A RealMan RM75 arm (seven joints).
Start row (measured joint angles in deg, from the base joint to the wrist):
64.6 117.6 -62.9 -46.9 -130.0 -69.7 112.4
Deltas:
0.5 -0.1 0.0 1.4 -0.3 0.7 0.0
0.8 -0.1 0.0 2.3 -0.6 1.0 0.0
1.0 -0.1 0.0 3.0 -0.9 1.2 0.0
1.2 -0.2 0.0 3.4 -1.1 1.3 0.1
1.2 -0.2 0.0 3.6 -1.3 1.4 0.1
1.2 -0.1 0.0 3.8 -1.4 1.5 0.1
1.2 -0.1 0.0 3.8 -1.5 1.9 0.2
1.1 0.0 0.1 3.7 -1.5 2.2 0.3
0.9 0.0 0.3 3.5 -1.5 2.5 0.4
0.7 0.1 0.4 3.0 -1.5 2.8 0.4
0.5 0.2 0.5 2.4 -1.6 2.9 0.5
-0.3 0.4 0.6 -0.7 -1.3 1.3 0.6
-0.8 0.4 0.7 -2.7 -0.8 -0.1 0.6
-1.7 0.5 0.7 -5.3 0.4 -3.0 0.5
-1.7 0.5 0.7 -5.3 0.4 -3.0 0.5
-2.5 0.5 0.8 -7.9 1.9 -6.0 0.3
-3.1 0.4 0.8 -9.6 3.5 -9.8 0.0
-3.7 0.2 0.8 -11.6 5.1 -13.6 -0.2
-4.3 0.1 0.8 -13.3 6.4 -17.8 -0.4
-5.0 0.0 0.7 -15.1 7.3 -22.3 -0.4
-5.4 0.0 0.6 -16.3 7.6 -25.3 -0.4
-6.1 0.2 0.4 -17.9 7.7 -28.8 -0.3
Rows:
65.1 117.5 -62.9 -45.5 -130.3 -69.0 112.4
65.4 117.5 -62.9 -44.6 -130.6 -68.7 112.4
65.6 117.5 -62.9 -43.9 -130.9 -68.5 112.4
65.8 117.4 -62.9 -43.5 -131.1 -68.4 112.5
65.8 117.4 -62.9 -43.3 -131.3 -68.3 112.5
65.8 117.5 -62.9 -43.1 -131.4 -68.2 112.5
65.8 117.5 -62.9 -43.1 -131.5 -67.8 112.6
65.7 117.6 -62.8 -43.2 -131.5 -67.5 112.7
65.5 117.6 -62.6 -43.4 -131.5 -67.2 112.8
65.3 117.7 -62.5 -43.9 -131.5 -66.9 112.8
65.1 117.8 -62.4 -44.5 -131.6 -66.8 112.9
64.3 118.0 -62.3 -47.6 -131.3 -68.4 113.0
63.8 118.0 -62.2 -49.6 -130.8 -69.8 113.0
62.9 118.1 -62.2 -52.2 -129.6 -72.7 112.9
62.9 118.1 -62.2 -52.2 -129.6 -72.7 112.9
62.1 118.1 -62.1 -54.8 -128.1 -75.7 112.7
61.5 118.0 -62.1 -56.5 -126.5 -79.5 112.4
60.9 117.8 -62.1 -58.5 -124.9 -83.3 112.2
60.3 117.7 -62.1 -60.2 -123.6 -87.5 112.0
59.6 117.6 -62.2 -62.0 -122.7 -92.0 112.0
59.2 117.6 -62.3 -63.2 -122.4 -95.0 112.0
58.5 117.8 -62.5 -64.8 -122.3 -98.5 112.1

